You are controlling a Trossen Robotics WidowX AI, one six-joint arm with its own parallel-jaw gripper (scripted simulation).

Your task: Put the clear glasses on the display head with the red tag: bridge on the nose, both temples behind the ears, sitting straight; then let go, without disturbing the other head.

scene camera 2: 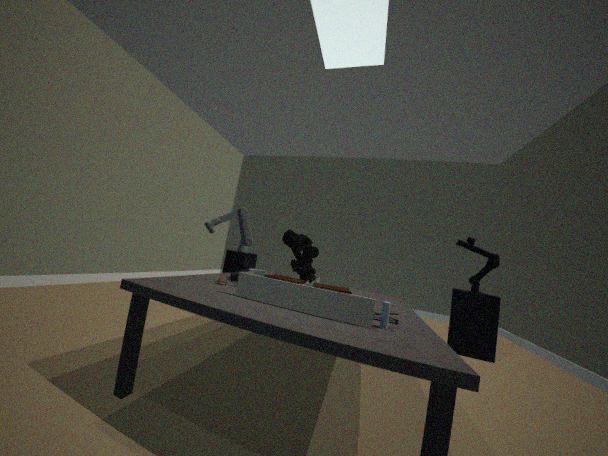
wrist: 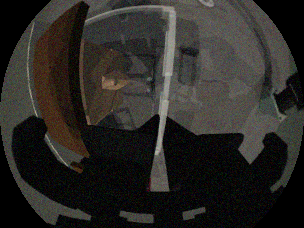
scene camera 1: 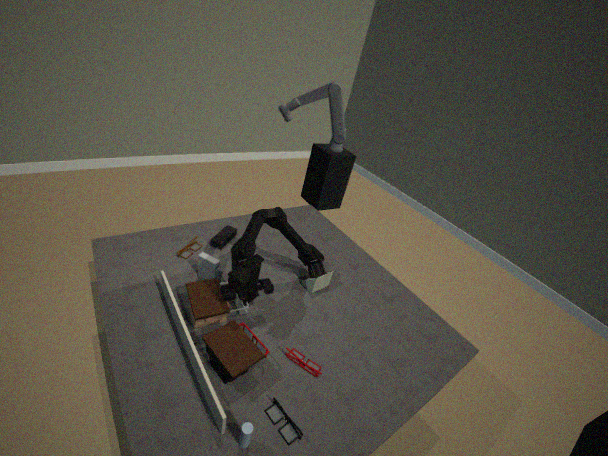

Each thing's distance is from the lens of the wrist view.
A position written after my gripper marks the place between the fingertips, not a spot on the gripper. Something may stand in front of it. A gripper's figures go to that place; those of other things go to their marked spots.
my gripper (wrist: 159, 118): 0.10 m
pale rail (wrist: 68, 156): 0.28 m
brown-topped head (wrist: 77, 82): 0.09 m
The marked spots on the pale rail and the brown-topped head are 0.23 m apart.
